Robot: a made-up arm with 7 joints. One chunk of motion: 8 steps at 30 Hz.
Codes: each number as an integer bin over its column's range. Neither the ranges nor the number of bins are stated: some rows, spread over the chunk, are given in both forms.
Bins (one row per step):
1: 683 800 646 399 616 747 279
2: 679 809 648 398 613 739 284
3: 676 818 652 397 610 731 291
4: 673 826 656 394 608 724 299
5: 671 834 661 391 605 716 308
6: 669 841 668 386 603 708 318
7: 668 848 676 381 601 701 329
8: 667 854 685 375 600 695 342
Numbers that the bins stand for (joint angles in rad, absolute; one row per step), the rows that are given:
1: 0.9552 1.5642 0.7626 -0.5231 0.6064 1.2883 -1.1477
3: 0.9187 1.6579 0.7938 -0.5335 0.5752 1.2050 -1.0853
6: 0.8823 1.7776 0.8771 -0.5908 0.5387 1.0853 -0.9447
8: 0.8719 1.8452 0.9656 -0.6480 0.5231 1.0176 -0.8198
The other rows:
2: 0.9343 1.6110 0.7730 -0.5283 0.5908 1.2466 -1.1217
4: 0.9031 1.6995 0.8146 -0.5491 0.5648 1.1686 -1.0436
5: 0.8927 1.7411 0.8406 -0.5648 0.5491 1.1269 -0.9968
7: 0.8771 1.8140 0.9187 -0.6168 0.5283 1.0488 -0.8875

